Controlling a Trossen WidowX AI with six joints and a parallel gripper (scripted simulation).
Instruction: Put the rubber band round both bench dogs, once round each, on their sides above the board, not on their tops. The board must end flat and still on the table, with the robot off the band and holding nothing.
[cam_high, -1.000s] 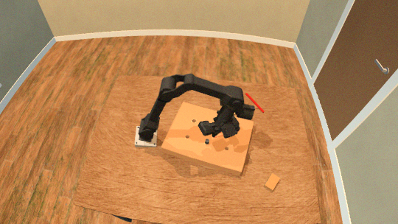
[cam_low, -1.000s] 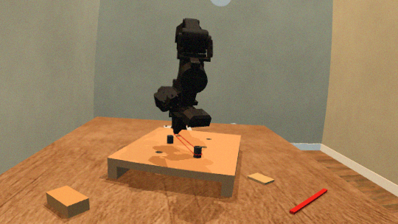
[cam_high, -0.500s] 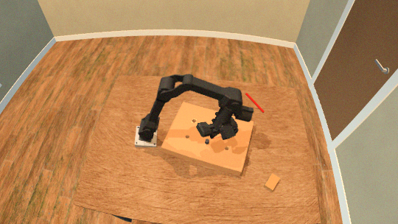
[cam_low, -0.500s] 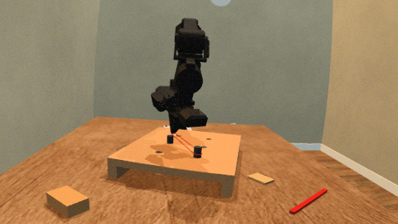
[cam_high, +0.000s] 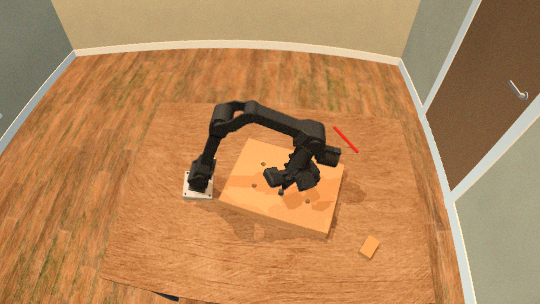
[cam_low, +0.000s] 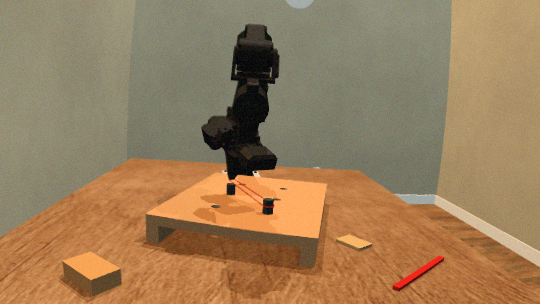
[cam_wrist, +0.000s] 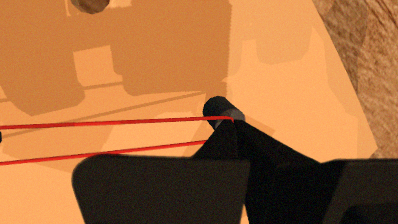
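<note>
My hand is 90 mm above the light wooden board, 40 mm to the right of it and 10 mm past it. Also, from my hand: thin tan tile 230 mm to the left, 110 mm below, 110 mm ahead; then red stick 310 mm to the left, 240 mm ahead, 110 mm below; then tan block 310 mm ahead, 170 mm to the right, 100 mm below.
</note>
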